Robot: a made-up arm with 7 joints.
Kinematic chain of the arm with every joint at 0, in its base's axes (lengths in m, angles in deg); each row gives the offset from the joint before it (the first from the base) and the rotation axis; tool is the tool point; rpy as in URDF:
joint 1: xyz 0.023 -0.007 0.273 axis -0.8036 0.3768 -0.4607
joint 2: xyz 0 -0.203 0.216 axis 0.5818 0.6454 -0.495
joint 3: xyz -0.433 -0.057 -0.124 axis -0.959 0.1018 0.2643
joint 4: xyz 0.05 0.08 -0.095 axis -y
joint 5: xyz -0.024 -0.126 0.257 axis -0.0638 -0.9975 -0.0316
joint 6: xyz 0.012 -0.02 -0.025 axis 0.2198 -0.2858 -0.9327
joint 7: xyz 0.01 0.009 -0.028 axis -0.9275 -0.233 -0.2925
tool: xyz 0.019 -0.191 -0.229 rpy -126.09 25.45 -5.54
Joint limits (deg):
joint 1: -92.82..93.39
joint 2: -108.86..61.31
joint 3: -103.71..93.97
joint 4: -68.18..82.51
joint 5: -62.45..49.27
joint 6: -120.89..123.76
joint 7: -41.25..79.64
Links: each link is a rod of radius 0.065 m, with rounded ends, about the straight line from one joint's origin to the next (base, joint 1, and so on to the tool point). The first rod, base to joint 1, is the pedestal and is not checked.
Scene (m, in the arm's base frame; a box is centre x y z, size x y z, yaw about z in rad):
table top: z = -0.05
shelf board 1: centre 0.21 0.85 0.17 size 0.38 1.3 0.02 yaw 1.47
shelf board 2: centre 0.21 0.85 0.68 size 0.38 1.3 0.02 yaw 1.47
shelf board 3: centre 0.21 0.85 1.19 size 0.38 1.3 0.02 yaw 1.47
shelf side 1: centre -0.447 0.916 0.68 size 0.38 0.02 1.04 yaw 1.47
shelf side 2: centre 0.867 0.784 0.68 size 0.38 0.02 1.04 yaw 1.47
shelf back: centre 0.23 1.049 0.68 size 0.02 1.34 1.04 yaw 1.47
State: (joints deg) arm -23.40 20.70 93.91 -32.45 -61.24 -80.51 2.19
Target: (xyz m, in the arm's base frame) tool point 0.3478 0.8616 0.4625
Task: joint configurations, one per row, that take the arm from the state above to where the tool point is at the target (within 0.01 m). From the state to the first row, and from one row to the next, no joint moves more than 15 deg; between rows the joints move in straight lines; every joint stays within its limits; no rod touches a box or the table.
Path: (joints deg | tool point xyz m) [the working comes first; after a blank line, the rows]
Joints at the target: 93.39 55.55 93.97 36.83 -62.45 73.22 79.64
Straight joint move there: touches shelf board 2.

1: -13.03 23.22 93.21 -31.90 -61.37 -66.31 10.80 | -0.3791 -0.3755 0.5781
2: -2.67 25.75 92.52 -31.36 -61.51 -52.11 19.40 | -0.3290 -0.2983 0.6710
3: 7.70 28.27 91.82 -30.81 -61.64 -37.91 28.01 | -0.2582 -0.2003 0.7491
4: 18.07 30.80 91.13 -30.26 -61.78 -23.70 36.61 | -0.1693 -0.0843 0.8008
5: 28.44 33.32 90.43 -29.71 -61.91 -9.50 45.22 | -0.0673 0.0417 0.8154
6: 38.80 35.85 89.74 -29.17 -62.05 4.70 53.82 | 0.0403 0.1665 0.7865
7: 49.17 38.37 89.04 -28.62 -62.18 18.90 62.43 | 0.1444 0.2771 0.7131
8: 59.54 40.90 88.34 -28.07 -62.32 33.10 71.03 | 0.2347 0.3613 0.6011
9: 69.91 43.42 87.65 -27.53 -62.45 47.30 79.64 | 0.3022 0.4103 0.4625
10: 74.60 45.85 88.91 -14.66 -62.45 52.48 79.64 | 0.3276 0.5191 0.4538
11: 79.30 48.27 90.18 -1.79 -62.45 57.67 79.64 | 0.3450 0.6210 0.4505
12: 84.00 50.70 91.44 11.09 -62.45 62.85 79.64 | 0.3544 0.7133 0.4521
13: 88.69 53.12 92.71 23.96 -62.45 68.03 79.64 | 0.3553 0.7941 0.4568
14: 93.39 55.55 93.97 36.83 -62.45 73.22 79.64 | 0.3478 0.8616 0.4625

